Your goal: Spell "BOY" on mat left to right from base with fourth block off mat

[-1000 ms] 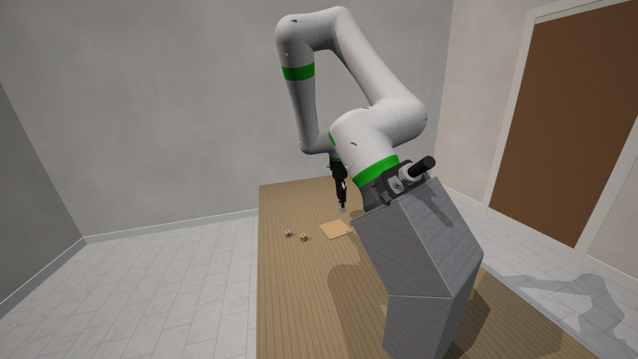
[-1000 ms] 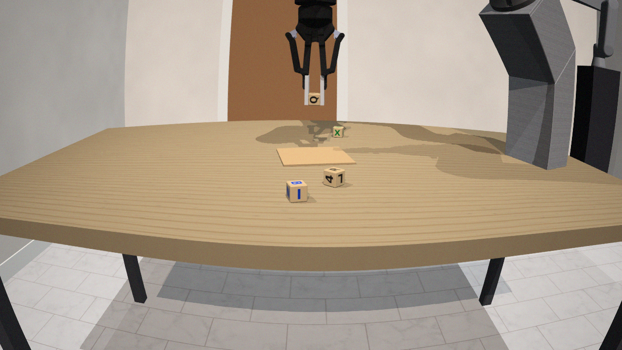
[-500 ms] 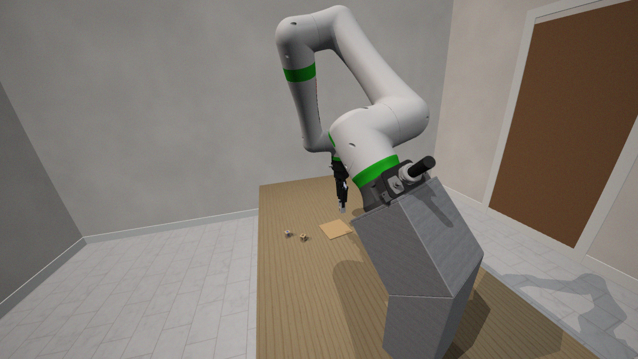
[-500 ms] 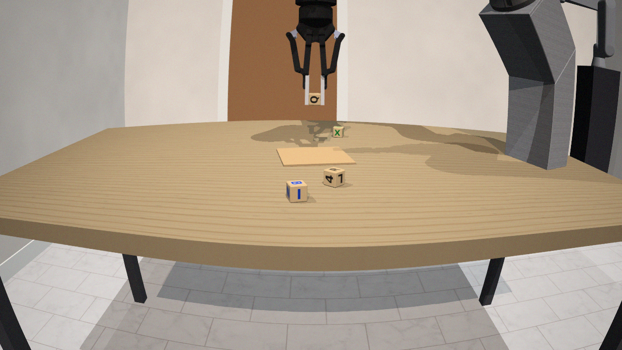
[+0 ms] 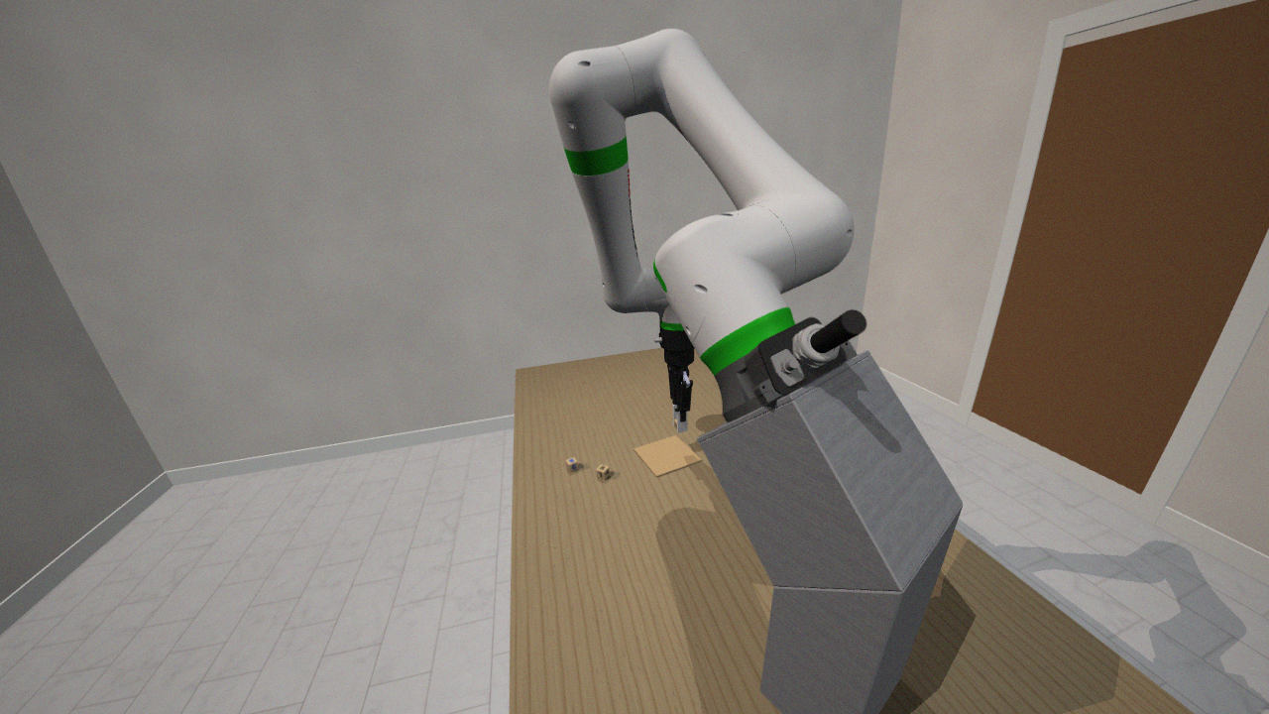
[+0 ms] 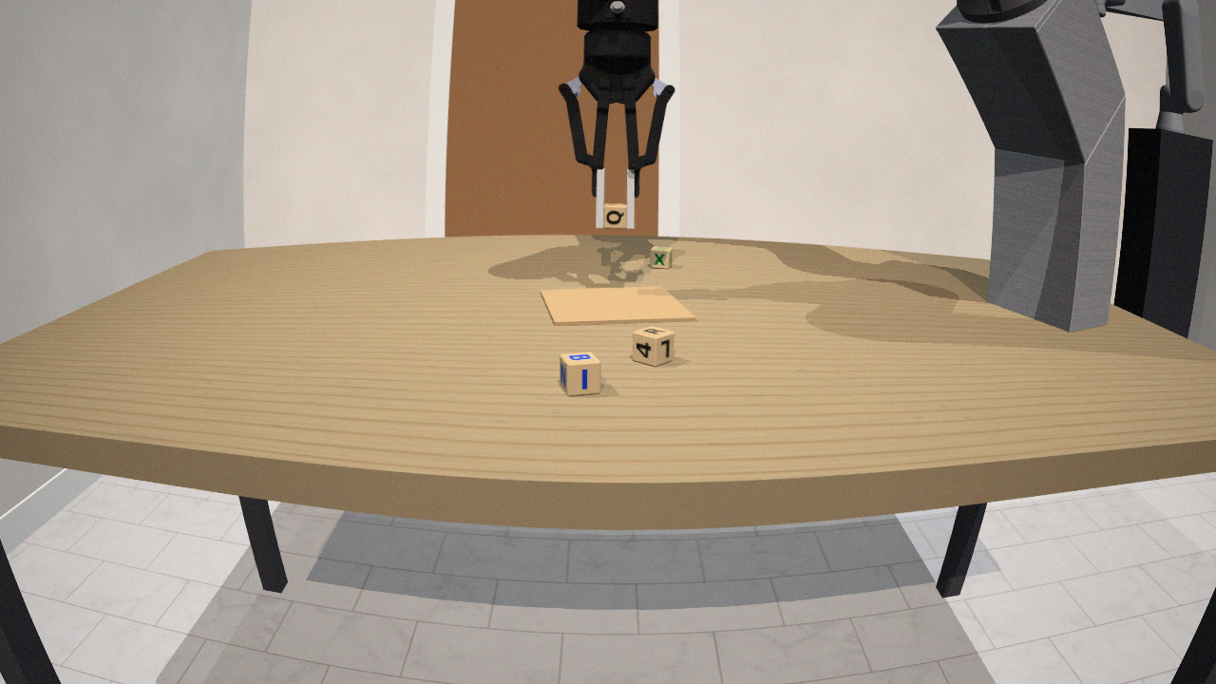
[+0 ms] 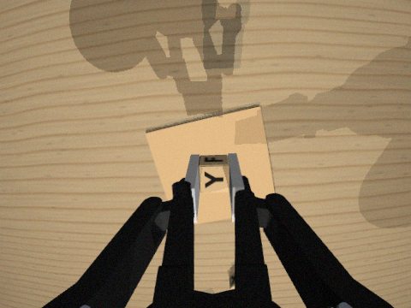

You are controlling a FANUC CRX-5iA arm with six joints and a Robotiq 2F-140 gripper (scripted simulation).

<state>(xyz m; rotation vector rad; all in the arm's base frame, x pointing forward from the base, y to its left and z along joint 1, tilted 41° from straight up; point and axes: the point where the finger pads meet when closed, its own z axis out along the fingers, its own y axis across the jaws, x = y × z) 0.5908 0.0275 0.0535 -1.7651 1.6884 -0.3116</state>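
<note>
The tan mat is 110 mm below my hand, 40 mm to the left of it and 10 mm behind it. From my hand the other things lie so: block (300 mm to the left, 100 mm below, 30 mm behind).
</note>
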